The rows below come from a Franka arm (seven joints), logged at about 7 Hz.
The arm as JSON. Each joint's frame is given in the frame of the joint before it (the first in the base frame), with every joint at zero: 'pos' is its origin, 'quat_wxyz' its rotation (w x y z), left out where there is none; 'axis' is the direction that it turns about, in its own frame. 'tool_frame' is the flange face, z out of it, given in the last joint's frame.
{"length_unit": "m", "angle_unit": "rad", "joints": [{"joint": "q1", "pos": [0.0, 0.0, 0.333], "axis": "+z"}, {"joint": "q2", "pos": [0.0, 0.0, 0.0], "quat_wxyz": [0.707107, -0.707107, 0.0, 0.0], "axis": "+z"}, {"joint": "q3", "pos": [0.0, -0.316, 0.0], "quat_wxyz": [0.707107, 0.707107, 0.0, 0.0], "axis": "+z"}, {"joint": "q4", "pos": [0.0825, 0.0, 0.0], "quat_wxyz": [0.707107, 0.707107, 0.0, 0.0], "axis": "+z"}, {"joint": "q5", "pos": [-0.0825, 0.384, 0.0], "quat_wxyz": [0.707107, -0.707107, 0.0, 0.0], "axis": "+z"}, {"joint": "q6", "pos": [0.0, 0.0, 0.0], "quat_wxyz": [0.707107, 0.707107, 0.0, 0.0], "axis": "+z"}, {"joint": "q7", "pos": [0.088, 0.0, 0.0], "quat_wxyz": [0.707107, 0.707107, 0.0, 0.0], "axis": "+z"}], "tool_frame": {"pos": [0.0, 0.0, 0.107]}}
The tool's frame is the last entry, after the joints.
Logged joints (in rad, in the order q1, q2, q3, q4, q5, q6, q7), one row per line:
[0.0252, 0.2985, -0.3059, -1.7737, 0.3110, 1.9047, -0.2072]
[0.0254, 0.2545, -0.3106, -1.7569, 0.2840, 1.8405, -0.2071]
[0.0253, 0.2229, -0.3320, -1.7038, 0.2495, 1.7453, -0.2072]
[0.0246, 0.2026, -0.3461, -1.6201, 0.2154, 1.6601, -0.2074]
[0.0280, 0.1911, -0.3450, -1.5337, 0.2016, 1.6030, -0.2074]
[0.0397, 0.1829, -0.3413, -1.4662, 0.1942, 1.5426, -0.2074]
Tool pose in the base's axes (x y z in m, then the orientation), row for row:
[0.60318, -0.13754, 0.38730, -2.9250, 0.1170, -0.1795]
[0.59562, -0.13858, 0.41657, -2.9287, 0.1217, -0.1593]
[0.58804, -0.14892, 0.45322, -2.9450, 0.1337, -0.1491]
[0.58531, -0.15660, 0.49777, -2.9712, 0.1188, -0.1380]
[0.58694, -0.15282, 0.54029, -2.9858, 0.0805, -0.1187]
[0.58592, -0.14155, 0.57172, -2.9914, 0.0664, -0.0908]
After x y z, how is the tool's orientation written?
As angles about the fixed x, y, z axes (roll, pitch, yaw), in radians.
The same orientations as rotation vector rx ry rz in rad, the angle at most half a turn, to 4 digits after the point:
[-2.8989, 0.2795, 0.1415]
[-2.9053, 0.2509, 0.1523]
[-2.9212, 0.2376, 0.1741]
[-2.9514, 0.2190, 0.1582]
[-2.9737, 0.1861, 0.1060]
[-2.9839, 0.1430, 0.0889]

